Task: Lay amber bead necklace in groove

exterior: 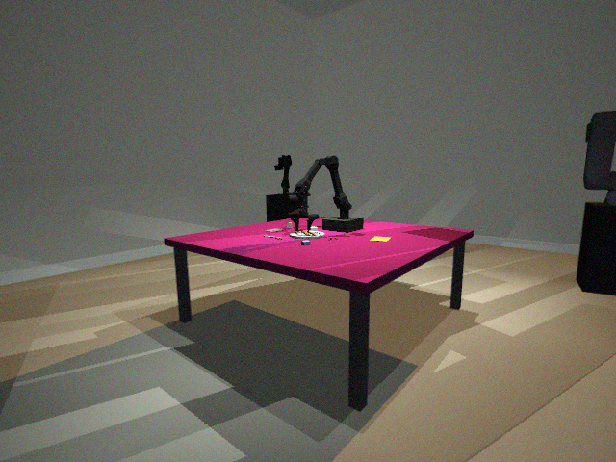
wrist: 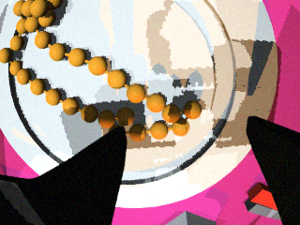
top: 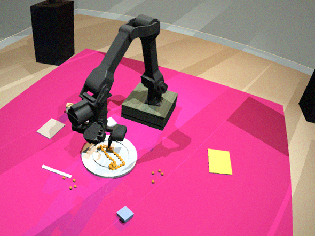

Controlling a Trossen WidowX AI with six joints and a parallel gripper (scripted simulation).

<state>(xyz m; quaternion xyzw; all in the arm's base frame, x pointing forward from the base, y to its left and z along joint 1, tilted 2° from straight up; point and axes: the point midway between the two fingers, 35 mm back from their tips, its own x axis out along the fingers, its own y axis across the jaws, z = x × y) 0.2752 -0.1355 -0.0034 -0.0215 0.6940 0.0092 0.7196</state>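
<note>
Now: the round bead board 20 mm ahead of my gripper tip, 40 mm to the left of it and 10 mm below it. From my gripper tip the other things lie so: white block (130 mm behind, 10 mm to the right, 10 mm below); then red-handled tool (110 mm behind, 110 mm to the right, 20 mm below); then white strip (160 mm ahead, 110 mm to the right, 20 mm below).
</note>
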